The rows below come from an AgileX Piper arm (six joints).
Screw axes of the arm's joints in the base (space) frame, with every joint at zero. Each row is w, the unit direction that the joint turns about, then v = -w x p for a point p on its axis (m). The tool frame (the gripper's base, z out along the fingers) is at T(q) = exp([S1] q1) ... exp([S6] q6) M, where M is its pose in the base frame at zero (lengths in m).
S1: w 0 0 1 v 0 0 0
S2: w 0 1 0 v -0.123 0 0
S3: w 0 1 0 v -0.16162 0 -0.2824
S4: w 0.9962 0 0.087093 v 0 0.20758 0
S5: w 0 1 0 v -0.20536 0 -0.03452
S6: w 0.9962 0 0.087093 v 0 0.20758 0
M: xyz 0.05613 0 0.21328 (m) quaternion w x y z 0.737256 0 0.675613 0
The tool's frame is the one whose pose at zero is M.
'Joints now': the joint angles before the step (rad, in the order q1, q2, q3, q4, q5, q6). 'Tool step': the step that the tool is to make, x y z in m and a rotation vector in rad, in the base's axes. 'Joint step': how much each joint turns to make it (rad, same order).
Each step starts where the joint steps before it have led.
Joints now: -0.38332, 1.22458, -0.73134, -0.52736, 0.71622, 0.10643
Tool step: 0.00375, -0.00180, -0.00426, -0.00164, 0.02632, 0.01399
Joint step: -0.00002, 0.02589, -0.00468, -0.00640, -0.00192, -0.01280
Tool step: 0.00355, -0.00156, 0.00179, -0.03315, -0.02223, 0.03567
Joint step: 0.00004, 0.00174, -0.00003, -0.03336, -0.04167, -0.00239
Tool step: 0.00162, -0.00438, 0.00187, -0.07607, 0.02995, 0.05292
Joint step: -0.00004, 0.00638, -0.00166, -0.08582, -0.01239, -0.01347
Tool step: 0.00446, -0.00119, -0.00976, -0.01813, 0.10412, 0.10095
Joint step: 0.00000, 0.03978, 0.00001, 0.01266, 0.00000, -0.13545
